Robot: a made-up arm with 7 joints.
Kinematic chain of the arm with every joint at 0, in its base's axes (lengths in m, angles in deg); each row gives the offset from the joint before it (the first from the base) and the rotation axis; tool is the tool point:
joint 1: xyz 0 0.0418 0 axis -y
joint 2: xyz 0 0.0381 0 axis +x
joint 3: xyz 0 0 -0.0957 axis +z
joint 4: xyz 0 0 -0.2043 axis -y
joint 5: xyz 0 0 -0.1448 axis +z
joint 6: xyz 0 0 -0.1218 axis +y
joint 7: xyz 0 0 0 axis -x
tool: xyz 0 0 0
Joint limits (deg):
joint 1: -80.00..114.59
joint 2: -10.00..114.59
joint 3: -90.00..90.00
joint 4: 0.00..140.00
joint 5: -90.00..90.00
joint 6: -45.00..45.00
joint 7: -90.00..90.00
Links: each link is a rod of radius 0.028 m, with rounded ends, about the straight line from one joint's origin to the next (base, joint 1, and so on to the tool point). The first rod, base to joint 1, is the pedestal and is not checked.
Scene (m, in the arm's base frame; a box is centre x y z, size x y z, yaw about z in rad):
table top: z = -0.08
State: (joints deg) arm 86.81 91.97 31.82 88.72 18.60 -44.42 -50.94
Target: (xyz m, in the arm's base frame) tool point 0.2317 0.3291 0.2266
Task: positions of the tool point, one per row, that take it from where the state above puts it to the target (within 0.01 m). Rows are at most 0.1 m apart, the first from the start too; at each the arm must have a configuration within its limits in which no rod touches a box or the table.
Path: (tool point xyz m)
1: -0.0875 0.3719 0.2686
2: -0.0279 0.3631 0.2907
3: 0.0377 0.3543 0.2986
4: 0.1056 0.3457 0.2907
5: 0.1716 0.3373 0.2665
6: 0.2317 0.3291 0.2266

